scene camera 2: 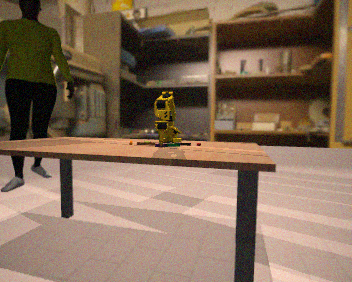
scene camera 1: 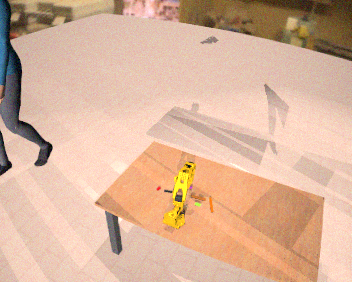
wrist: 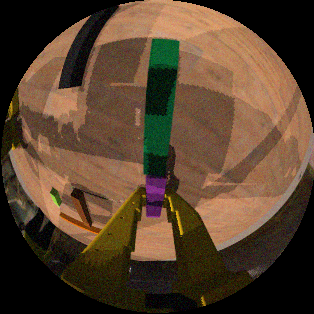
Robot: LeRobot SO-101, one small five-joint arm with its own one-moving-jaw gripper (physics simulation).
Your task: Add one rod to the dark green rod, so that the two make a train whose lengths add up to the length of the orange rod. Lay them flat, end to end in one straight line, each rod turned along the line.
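Pixels of known places: hand at its tool point: [scene camera 2: 160, 144] [scene camera 1: 188, 187] [wrist: 146, 194]; arm's base at its link origin: [scene camera 2: 169, 141] [scene camera 1: 175, 217].
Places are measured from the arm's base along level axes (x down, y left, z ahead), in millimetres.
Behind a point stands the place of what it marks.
The dark green rod [wrist: 161, 107] [scene camera 2: 174, 145] @[x -4, y 85, z 211 mm] lies flat on the table, running away from the jaws in the wrist view. The purple rod [wrist: 156, 186] @[x -10, y 43, z 226 mm] lies at its near end, roughly in line with it; no gap shows between their ends. My gripper [wrist: 155, 197] @[x -7, y 31, z 225 mm] is shut on the purple rod, with a jaw on each of its long sides. In scene camera 1 a bit of the purple rod [scene camera 1: 191, 188] @[x -3, y 13, z 231 mm] shows beside the arm, and the jaws are hidden. The orange rod [scene camera 1: 211, 204] @[x -10, y -132, z 163 mm] [wrist: 80, 223] @[x -4, y -121, z 171 mm] lies apart, off to one side.
A brown rod [scene camera 1: 198, 197] @[x -9, y -50, z 180 mm] [wrist: 81, 207] @[x -9, y -28, z 183 mm] and a lime green piece [scene camera 1: 198, 204] @[x -9, y -70, z 132 mm] [wrist: 55, 196] @[x -8, y -53, z 139 mm] lie near the orange rod. A black rod [scene camera 1: 168, 191] @[x -6, y 114, z 145 mm] [wrist: 80, 55] lies on the other side of the arm, with a red piece [scene camera 1: 158, 188] @[x -10, y 172, z 136 mm] [scene camera 2: 198, 144] @[x -6, y 172, z 147 mm] beyond it.
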